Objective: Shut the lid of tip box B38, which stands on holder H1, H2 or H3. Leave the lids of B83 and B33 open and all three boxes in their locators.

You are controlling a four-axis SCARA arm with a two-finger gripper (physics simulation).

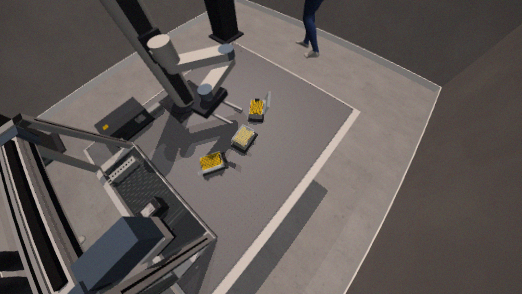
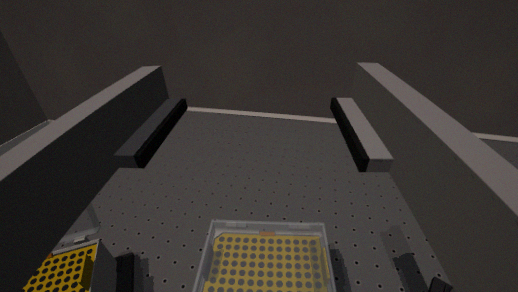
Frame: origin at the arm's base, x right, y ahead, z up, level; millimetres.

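Seen in the pictures: gripper, fingertip midpoint: (image 1: 237, 117) (image 2: 256, 85); arm's base at its link origin: (image 1: 185, 100).
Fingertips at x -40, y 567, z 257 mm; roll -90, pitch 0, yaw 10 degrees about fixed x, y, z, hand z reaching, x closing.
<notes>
Pixels of each thing's top centre, then the offset from my fingertips to it. "pt": a spot on its surface instead. Level surfaces: height alone.
- Tip box B38 at its top centre: (image 2: 264, 259) (image 1: 243, 134) dz -167, dx -2, dy +11 mm
- second box at its top centre: (image 2: 22, 284) (image 1: 256, 105) dz -170, dx -215, dy -74 mm
- third box at its top centre: (image 1: 210, 159) dz -170, dx +234, dy -20 mm
- grey perforated table at its surface level: dz -244 mm
- dark control box at a spot on its surface: (image 1: 124, 120) pt dz -130, dx +428, dy -631 mm
Tip box B38 (image 1: 244, 136) (image 2: 265, 262) is the middle box, upright on its dark holder. Its clear lid lies flat over the yellow tip rack; its label does not show. A second box (image 1: 256, 107) (image 2: 65, 267) has its clear lid (image 1: 268, 101) (image 2: 85, 222) standing open. A third box (image 1: 211, 161) shows bright, uncovered yellow; its lid is hard to make out. I cannot read which is B83 or B33. My gripper (image 1: 237, 116) (image 2: 256, 85) is shut to its narrow setting, its fingers still apart with nothing between them. It is above and on the robot's side of B38, clear of it.
The boxes stand on a grey perforated table (image 1: 285, 145) (image 2: 250, 170). A dark control box (image 1: 124, 120) stands by the arm's base. A framed enclosure with a dark ribbed floor is at the lower left. A person's legs (image 1: 310, 25) show beyond the table's far edge.
</notes>
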